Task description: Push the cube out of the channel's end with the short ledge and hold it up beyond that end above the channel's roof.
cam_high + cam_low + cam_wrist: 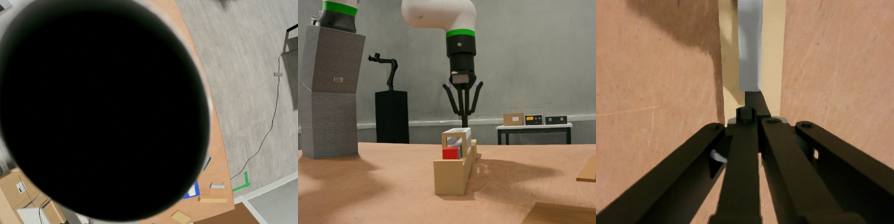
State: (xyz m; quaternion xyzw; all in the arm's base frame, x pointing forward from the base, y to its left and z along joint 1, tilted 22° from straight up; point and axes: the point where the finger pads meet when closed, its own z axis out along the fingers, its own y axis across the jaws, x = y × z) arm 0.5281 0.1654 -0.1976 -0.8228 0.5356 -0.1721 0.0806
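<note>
Right now the red cube is 12 cm ahead of my hand, 28 cm to the right of it and 4 cm below it. Also, from my hand: thin grey stick (4 cm ahead, 8 cm to the right, 4 cm below); then grey bar (9 cm ahead, 20 cm to the right, 4 cm below); then channel (7 cm ahead, 17 cm to the right, 4 cm below).
</note>
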